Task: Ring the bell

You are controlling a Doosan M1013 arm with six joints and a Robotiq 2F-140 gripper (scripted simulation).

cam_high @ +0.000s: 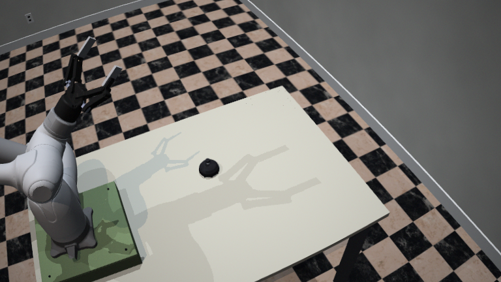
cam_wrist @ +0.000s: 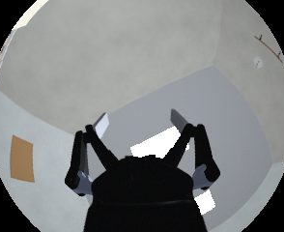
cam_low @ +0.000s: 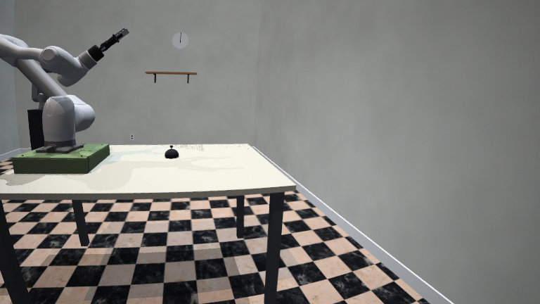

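Now: hand 26 cm short of the black dome bell, 7 cm to the right of it and 65 cm above it.
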